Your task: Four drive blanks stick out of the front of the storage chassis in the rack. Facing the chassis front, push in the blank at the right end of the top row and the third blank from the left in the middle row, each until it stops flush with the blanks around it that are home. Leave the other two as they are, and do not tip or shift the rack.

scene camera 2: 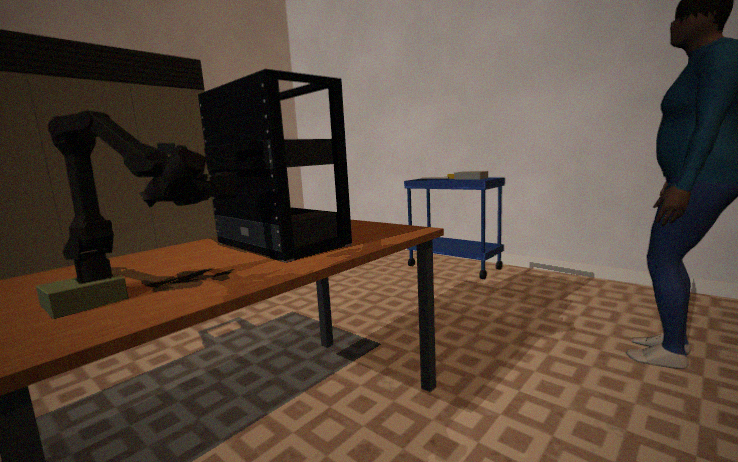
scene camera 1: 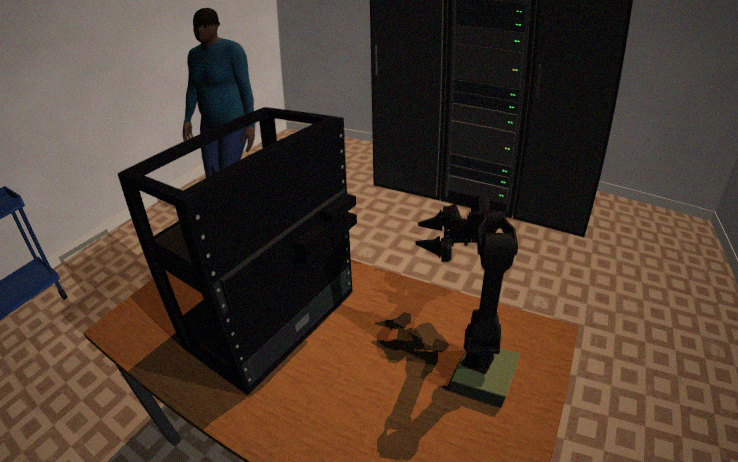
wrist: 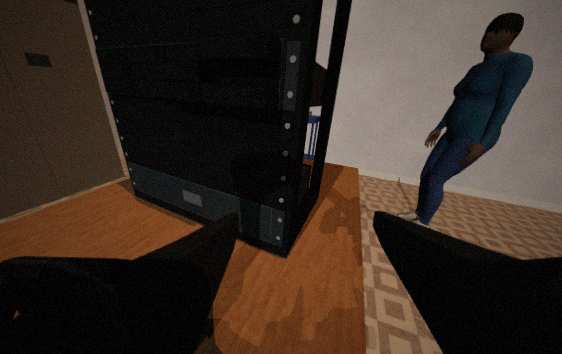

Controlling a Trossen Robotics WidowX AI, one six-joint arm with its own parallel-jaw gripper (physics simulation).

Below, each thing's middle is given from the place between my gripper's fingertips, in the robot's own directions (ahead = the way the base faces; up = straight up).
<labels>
Right now the black rack (scene camera 1: 265, 240) is 33 cm to the left of my hand, 30 cm ahead of it and 4 cm above it.
</labels>
